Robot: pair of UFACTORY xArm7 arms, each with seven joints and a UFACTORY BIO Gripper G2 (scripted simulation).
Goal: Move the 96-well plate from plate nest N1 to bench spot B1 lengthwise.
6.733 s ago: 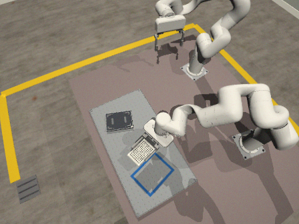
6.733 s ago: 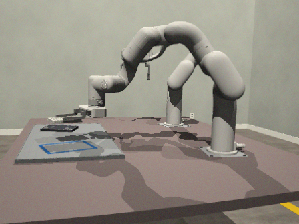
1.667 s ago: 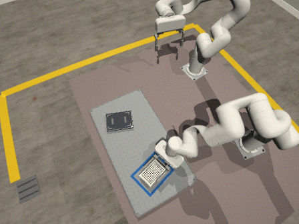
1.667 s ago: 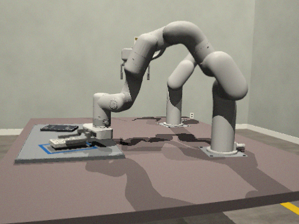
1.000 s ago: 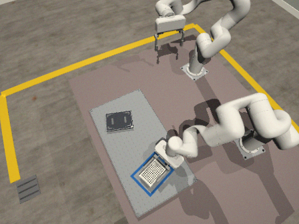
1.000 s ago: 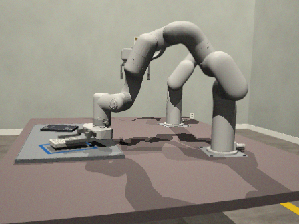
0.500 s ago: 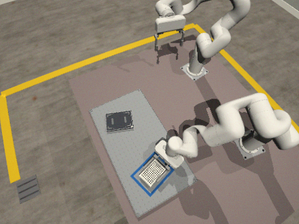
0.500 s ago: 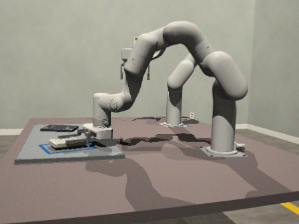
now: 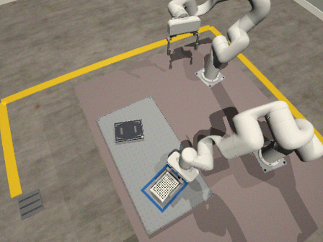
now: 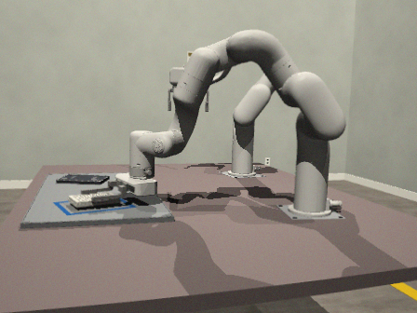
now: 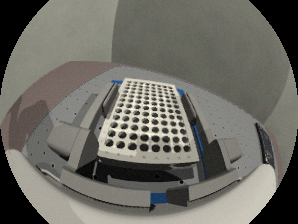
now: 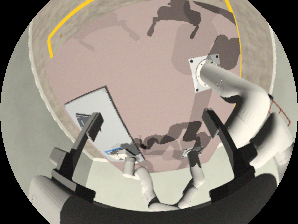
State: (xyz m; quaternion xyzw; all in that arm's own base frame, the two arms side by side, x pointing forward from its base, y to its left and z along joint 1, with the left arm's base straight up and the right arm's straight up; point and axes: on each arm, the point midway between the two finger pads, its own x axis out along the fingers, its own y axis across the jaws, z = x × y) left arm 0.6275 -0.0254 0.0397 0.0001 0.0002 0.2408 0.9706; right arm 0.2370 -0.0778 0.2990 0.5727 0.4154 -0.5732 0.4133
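Now: left hand 1 cm above the white 96-well plate. Also, from my left hand: dark plate nest 37 cm to the right, 6 cm ahead, 2 cm below.
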